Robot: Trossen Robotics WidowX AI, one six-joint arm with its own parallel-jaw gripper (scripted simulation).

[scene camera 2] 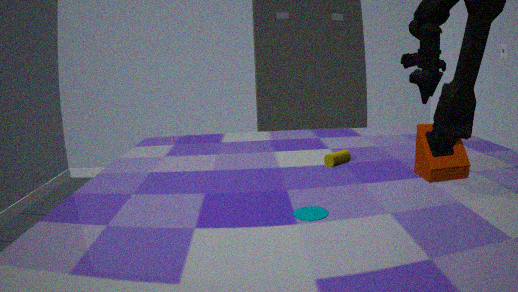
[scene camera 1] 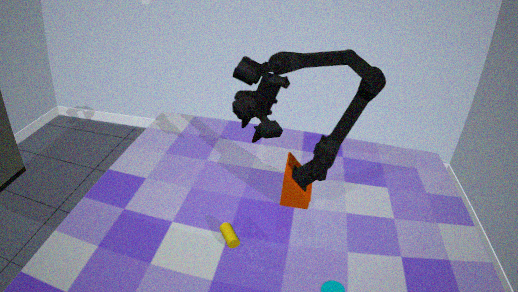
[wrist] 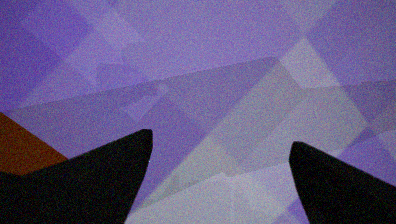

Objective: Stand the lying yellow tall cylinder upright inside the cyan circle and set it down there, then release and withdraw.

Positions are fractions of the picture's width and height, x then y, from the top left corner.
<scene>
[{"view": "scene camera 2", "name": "gripper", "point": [0.83, 0.34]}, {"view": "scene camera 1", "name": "gripper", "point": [0.48, 0.46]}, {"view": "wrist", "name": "gripper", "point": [0.56, 0.65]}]
</scene>
